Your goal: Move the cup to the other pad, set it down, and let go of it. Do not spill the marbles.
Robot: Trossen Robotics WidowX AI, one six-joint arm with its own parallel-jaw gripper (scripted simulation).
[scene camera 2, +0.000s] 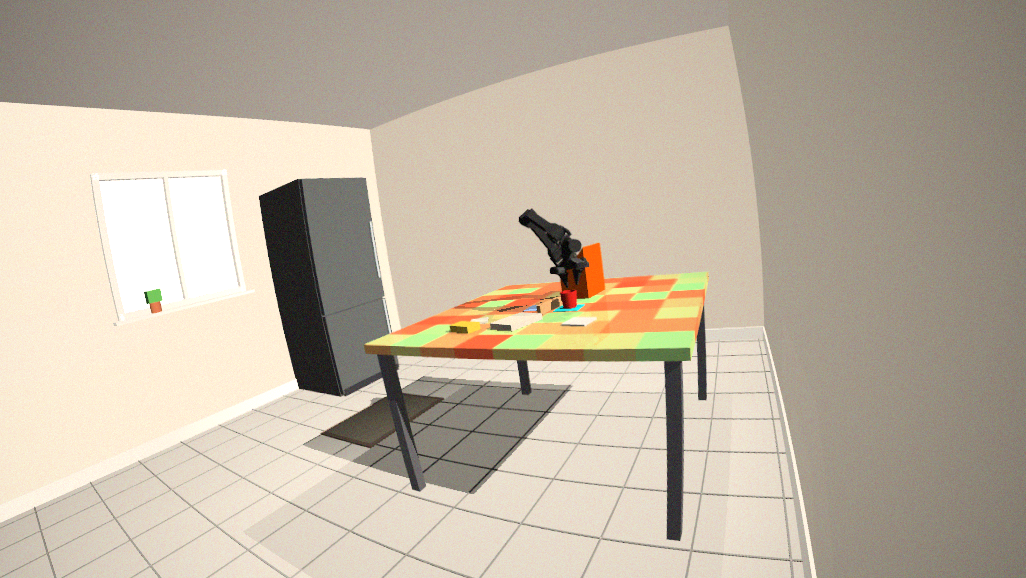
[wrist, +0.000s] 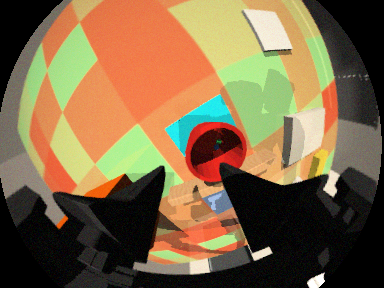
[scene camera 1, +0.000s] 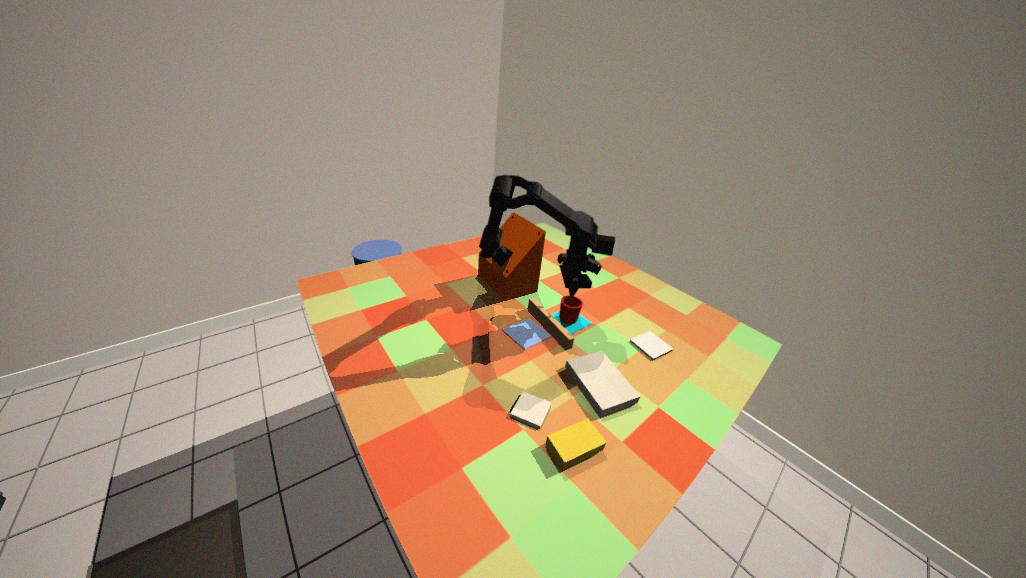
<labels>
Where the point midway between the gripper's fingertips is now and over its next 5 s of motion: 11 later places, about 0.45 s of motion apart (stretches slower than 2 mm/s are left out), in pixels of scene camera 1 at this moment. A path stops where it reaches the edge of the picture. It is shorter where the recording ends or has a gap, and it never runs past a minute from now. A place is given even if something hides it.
My gripper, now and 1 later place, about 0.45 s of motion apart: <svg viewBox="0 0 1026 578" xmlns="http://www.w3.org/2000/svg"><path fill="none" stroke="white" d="M568 292L570 281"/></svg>
</labels>
